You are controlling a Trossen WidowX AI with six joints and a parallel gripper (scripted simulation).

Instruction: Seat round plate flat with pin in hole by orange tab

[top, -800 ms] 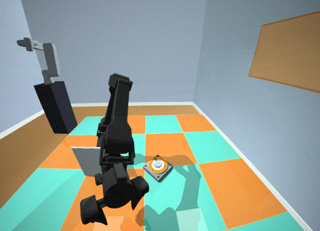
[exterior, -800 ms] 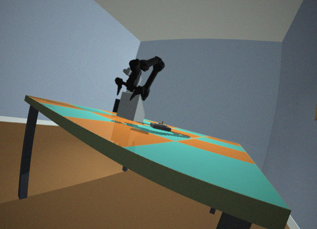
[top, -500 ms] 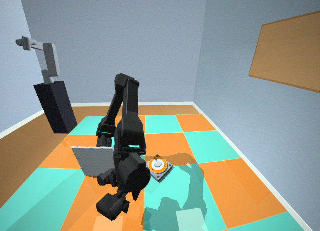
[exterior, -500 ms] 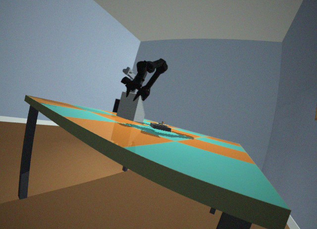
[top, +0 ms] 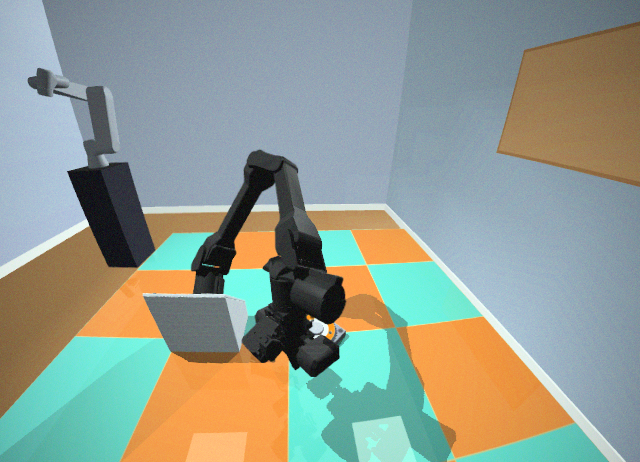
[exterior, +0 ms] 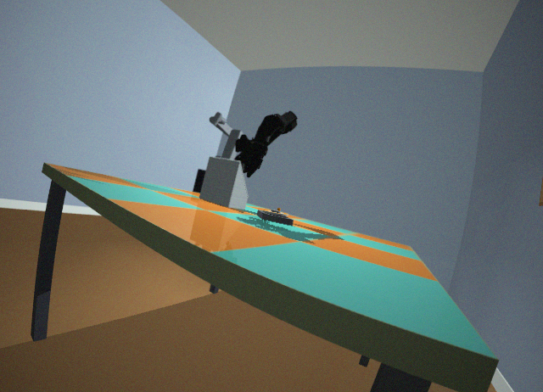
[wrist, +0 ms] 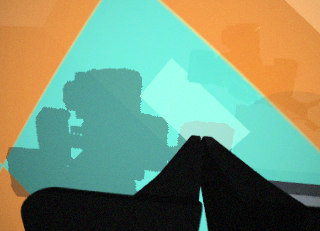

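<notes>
Right now the grey base is 50 mm ahead of my gripper tip, 170 mm to the left of it and 120 mm below it.
</notes>
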